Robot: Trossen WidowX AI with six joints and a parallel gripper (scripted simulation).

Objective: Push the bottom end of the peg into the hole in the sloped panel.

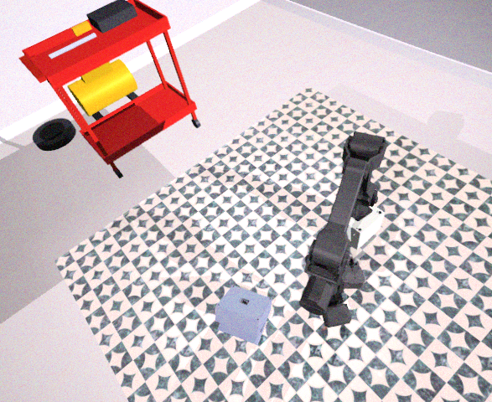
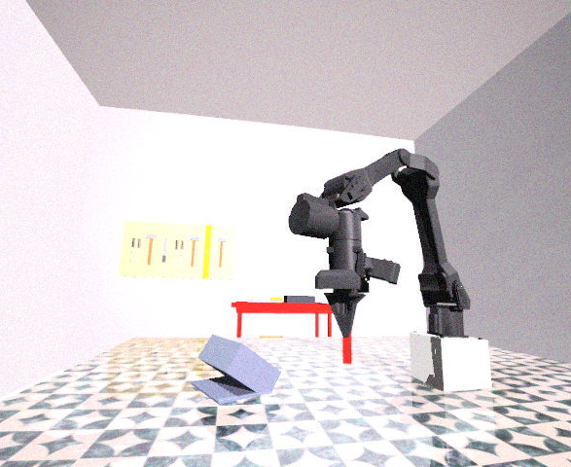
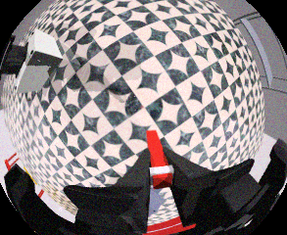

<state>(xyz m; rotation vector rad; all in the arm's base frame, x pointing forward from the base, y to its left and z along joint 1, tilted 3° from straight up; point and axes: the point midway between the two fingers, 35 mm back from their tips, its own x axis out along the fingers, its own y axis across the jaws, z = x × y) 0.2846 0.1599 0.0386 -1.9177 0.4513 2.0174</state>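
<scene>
Right now my gripper tip is 180 mm short of the sloped panel, 150 mm to the left of it and 80 mm above it. Round my gripper tip: red peg (20 mm above).
</scene>
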